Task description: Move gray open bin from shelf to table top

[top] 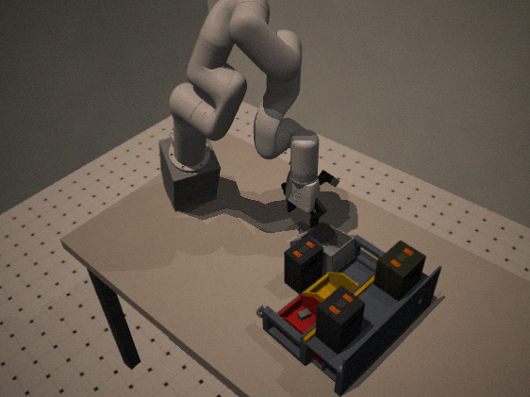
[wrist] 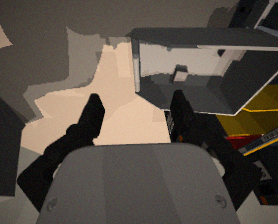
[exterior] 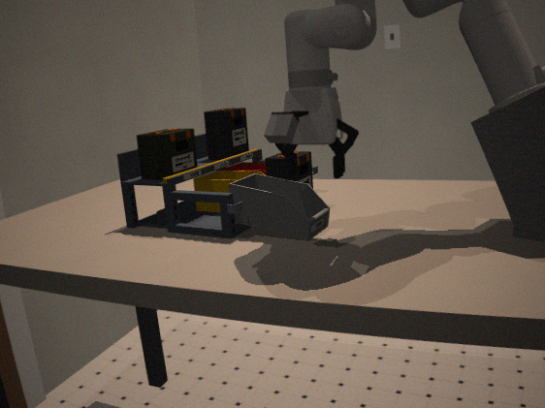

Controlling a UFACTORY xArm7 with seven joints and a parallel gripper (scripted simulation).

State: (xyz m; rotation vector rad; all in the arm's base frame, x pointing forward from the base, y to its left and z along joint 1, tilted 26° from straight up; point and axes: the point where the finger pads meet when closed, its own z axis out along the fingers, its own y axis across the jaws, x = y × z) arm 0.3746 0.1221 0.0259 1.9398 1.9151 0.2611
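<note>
The gray open bin lies 8 cm ahead of my hand and 7 cm below it. The rest, counted from my hand: yellow bin 24 cm ahead, 12 cm to the right, 7 cm below; then red bin 23 cm to the right, 23 cm ahead, 7 cm below; then dark box 11 cm to the right, 10 cm ahead, 5 cm below.
</note>
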